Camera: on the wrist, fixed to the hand. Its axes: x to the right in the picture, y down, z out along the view.
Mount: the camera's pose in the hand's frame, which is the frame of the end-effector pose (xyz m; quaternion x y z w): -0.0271 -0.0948 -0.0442 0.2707 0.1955 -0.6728 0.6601
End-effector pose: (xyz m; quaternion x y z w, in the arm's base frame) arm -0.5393 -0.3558 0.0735 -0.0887 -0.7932 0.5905 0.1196
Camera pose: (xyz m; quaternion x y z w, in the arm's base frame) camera -0.5003 -0.3502 0.1741 0.3921 -0.4001 0.5067 0.6553
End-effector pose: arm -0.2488 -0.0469 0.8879 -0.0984 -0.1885 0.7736 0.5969
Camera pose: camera -0.1408 -0.0447 0.8845 0.0722 0.1355 0.1409 0.9781
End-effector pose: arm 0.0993 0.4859 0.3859 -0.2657 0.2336 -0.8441 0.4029
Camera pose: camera 0.0329 0.5693 0.4034 0.0585 0.1743 0.9435 0.2757
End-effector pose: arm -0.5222 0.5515 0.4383 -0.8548 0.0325 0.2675 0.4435
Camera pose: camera -0.4987 0.5696 0.5422 -0.5184 -0.3946 -0.2977 0.6978
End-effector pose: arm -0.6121 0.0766 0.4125 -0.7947 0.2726 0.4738 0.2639
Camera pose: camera -0.5313 0.1191 0.4703 -0.7292 -0.1749 -0.0940 0.6548
